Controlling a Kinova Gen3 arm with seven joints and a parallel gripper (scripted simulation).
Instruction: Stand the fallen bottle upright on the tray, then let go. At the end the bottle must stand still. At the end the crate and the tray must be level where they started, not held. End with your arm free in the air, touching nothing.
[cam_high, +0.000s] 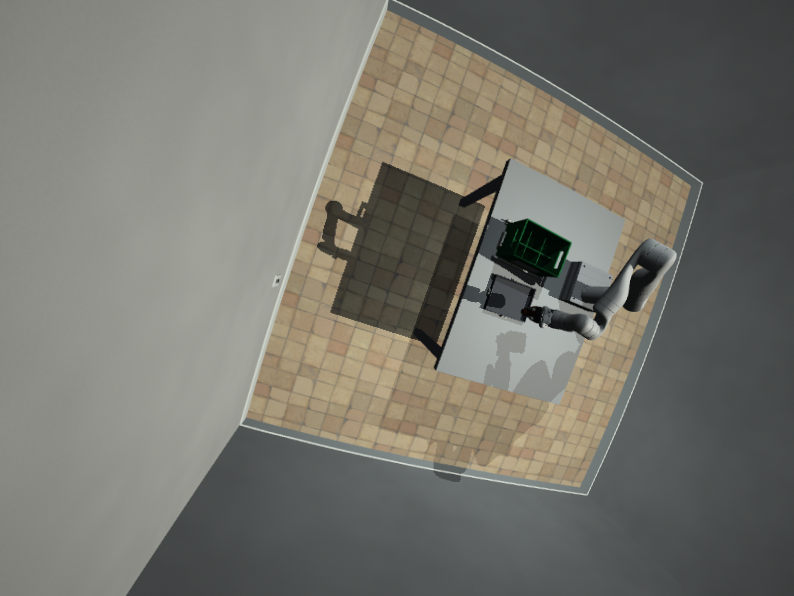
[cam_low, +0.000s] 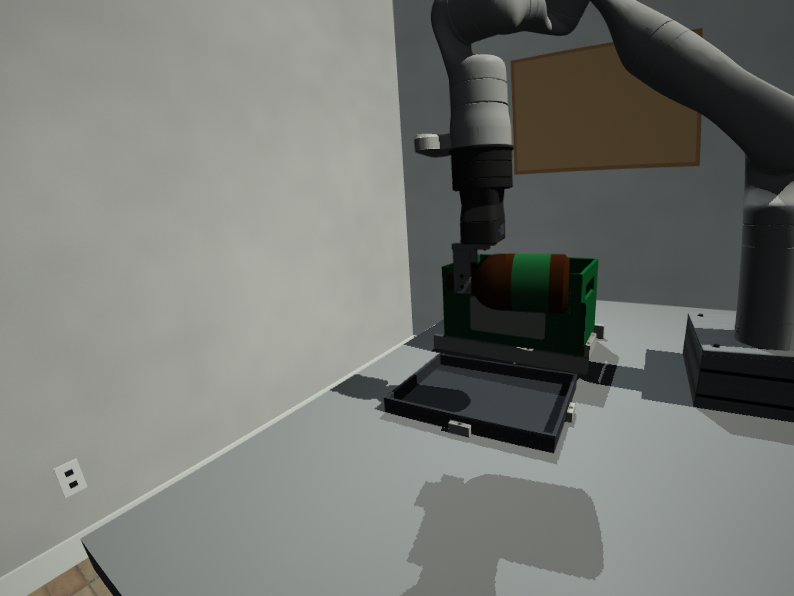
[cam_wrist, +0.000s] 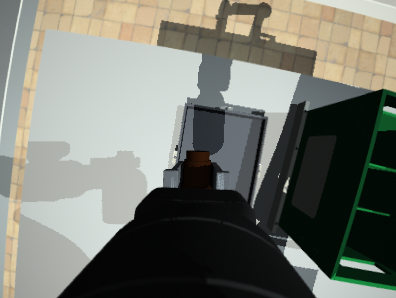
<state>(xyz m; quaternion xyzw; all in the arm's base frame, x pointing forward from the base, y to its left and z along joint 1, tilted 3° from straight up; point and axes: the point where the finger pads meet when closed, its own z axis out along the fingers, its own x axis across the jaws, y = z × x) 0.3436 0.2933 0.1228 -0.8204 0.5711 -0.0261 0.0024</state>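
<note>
Right now my hand is 5 cm past the brown bottle, 2 cm to the left of it and 1 cm above it. Round my hand: green crate: 7 cm ahead, 30 cm to the right, 12 cm below; then black tray: 5 cm to the right, 19 cm below.
</note>
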